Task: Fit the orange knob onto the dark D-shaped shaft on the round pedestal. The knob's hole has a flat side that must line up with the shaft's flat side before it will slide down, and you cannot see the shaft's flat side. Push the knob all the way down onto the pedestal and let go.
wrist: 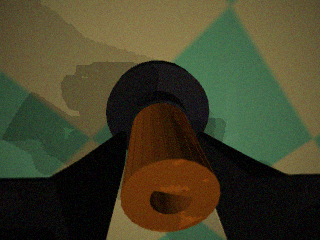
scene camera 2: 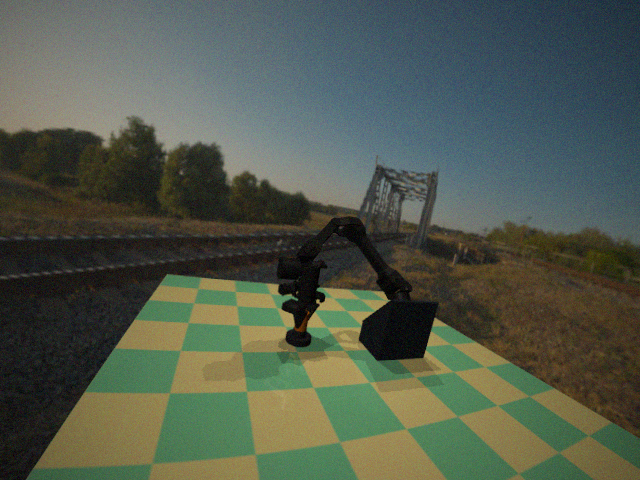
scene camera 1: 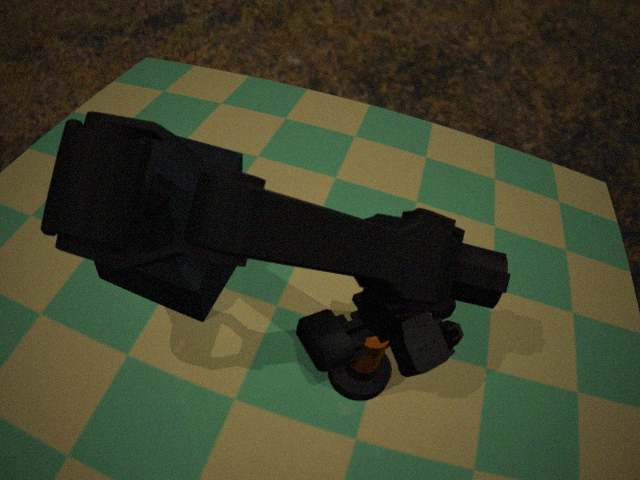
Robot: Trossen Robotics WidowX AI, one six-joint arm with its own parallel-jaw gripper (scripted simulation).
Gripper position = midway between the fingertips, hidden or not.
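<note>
The gripper appears at (scene camera 1: 365, 354), (scene camera 2: 300, 326) and (wrist: 161, 138). An orange knob (wrist: 168, 180) is visible too, as is a dark round pedestal, (scene camera 1: 353, 384) and (wrist: 152, 82).
</note>
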